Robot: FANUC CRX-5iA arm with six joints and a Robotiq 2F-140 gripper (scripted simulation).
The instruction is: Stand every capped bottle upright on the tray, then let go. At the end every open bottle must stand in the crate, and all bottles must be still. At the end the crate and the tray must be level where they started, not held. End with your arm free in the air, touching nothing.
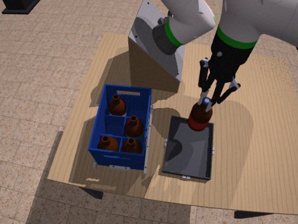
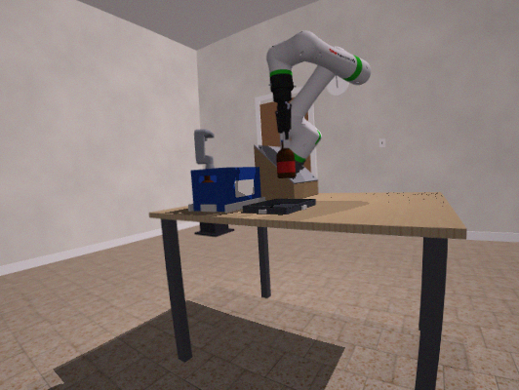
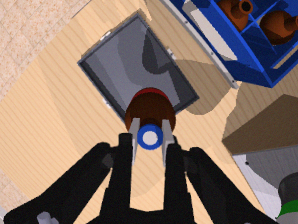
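Now: hand 7 cm above the capped bottle. From my hand the other things lie so: dark grey tray 26 cm below, 6 cm ahead; then blue crate 27 cm to the right, 19 cm below, 5 cm ahead.
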